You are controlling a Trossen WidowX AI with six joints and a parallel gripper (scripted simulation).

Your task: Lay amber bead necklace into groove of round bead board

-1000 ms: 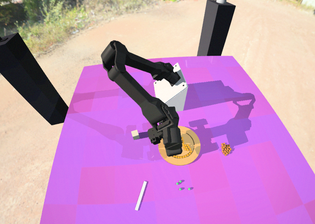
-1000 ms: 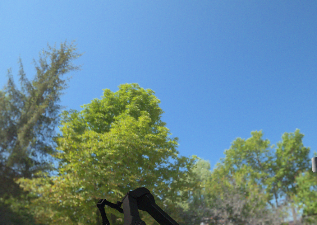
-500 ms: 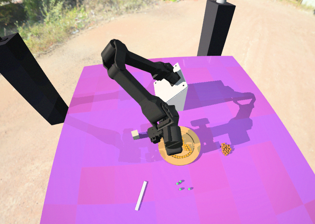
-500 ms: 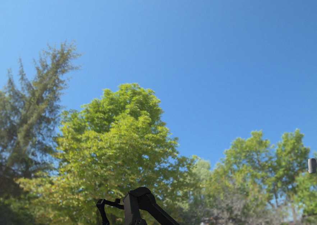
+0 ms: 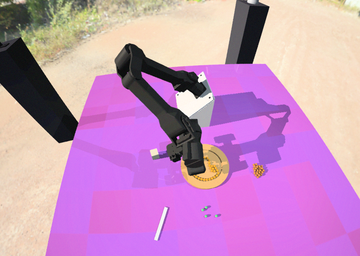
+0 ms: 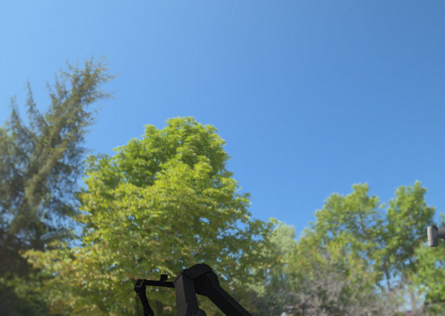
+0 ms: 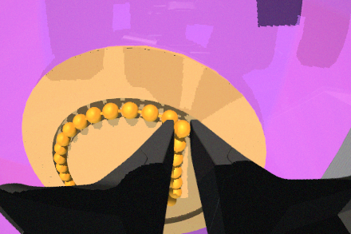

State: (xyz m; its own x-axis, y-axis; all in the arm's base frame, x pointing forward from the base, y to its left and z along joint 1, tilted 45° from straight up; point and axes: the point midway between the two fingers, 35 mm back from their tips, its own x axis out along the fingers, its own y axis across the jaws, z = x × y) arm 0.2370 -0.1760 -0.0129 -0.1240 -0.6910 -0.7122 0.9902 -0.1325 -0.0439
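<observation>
The round tan bead board is 40 mm ahead of my gripper tip, 50 mm to the left of it and 10 mm below it. From my gripper tip the other things lie so: small cream cube (70 mm behind, 140 mm to the right); white bar (210 mm ahead, 170 mm to the right, 10 mm below).
</observation>
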